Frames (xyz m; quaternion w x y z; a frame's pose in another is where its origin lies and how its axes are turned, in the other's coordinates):
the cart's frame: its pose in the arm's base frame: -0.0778 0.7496 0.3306 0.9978 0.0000 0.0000 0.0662
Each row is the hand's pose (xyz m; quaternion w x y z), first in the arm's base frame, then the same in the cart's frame.
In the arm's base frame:
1: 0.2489 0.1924 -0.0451 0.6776 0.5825 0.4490 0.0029
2: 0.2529 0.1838 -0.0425 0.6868 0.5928 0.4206 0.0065
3: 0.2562 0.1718 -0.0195 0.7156 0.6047 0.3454 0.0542
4: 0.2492 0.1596 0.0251 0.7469 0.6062 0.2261 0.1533
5: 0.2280 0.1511 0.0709 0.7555 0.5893 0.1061 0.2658
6: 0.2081 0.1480 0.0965 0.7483 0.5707 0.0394 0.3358
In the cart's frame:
1: 0.2502 -0.5955 -0.3757 0.6763 0.6109 0.4094 -0.0420
2: 0.2531 -0.6045 -0.3731 0.6857 0.6193 0.3804 -0.0390
3: 0.2547 -0.6169 -0.3501 0.7176 0.6262 0.3046 0.0067
4: 0.2462 -0.6280 -0.3055 0.7554 0.6199 0.1855 0.1035
5: 0.2241 -0.6337 -0.2597 0.7715 0.5950 0.0669 0.2152
6: 0.2039 -0.6341 -0.2341 0.7689 0.5721 0.0015 0.2855

